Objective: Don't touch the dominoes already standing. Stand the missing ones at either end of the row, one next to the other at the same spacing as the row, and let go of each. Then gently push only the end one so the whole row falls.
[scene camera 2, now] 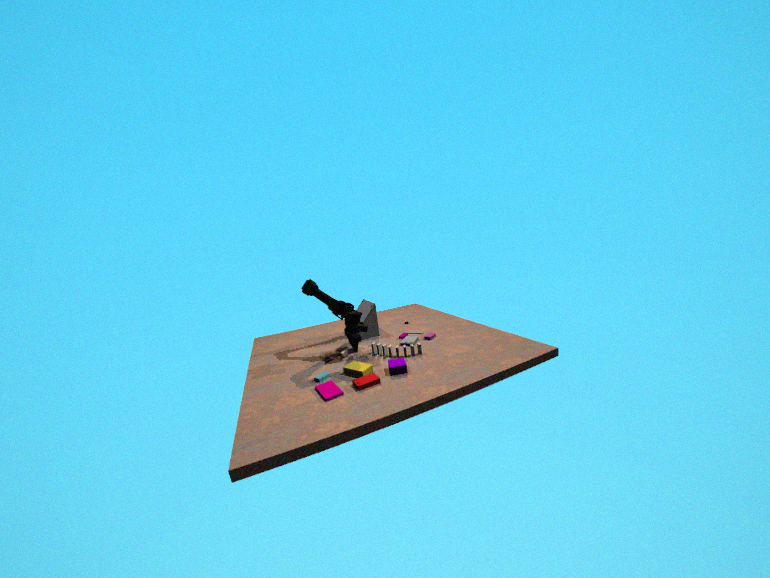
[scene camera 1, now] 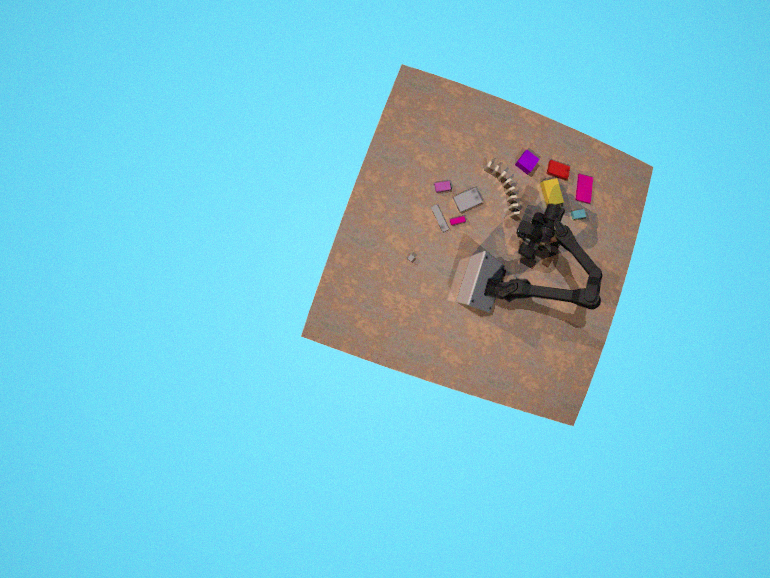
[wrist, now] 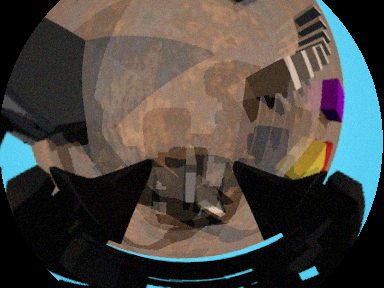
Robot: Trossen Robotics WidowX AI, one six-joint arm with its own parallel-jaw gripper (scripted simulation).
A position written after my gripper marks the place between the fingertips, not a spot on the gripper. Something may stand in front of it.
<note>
My gripper (wrist: 193, 165) is open and holds nothing. Further things: a yellow block (wrist: 312, 161) and a pale domino (wrist: 281, 76).
</note>
